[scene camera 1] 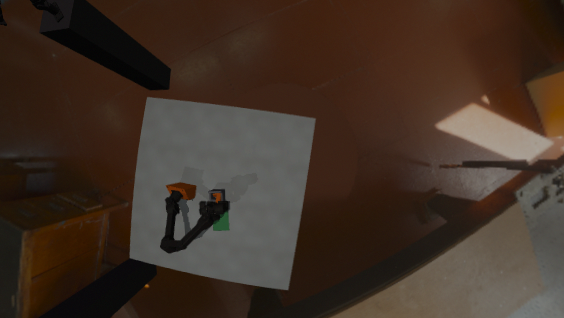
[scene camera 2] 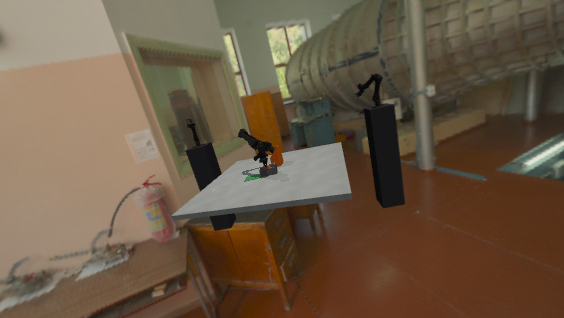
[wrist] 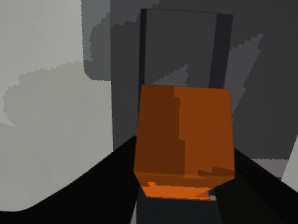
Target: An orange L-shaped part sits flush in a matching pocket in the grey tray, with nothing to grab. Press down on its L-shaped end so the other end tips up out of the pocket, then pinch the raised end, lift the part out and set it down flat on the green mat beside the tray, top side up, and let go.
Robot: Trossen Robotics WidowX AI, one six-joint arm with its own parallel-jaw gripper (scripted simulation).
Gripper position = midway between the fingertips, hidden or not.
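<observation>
My gripper (wrist: 178, 148): carrying an orange part (wrist: 184, 148).
</observation>
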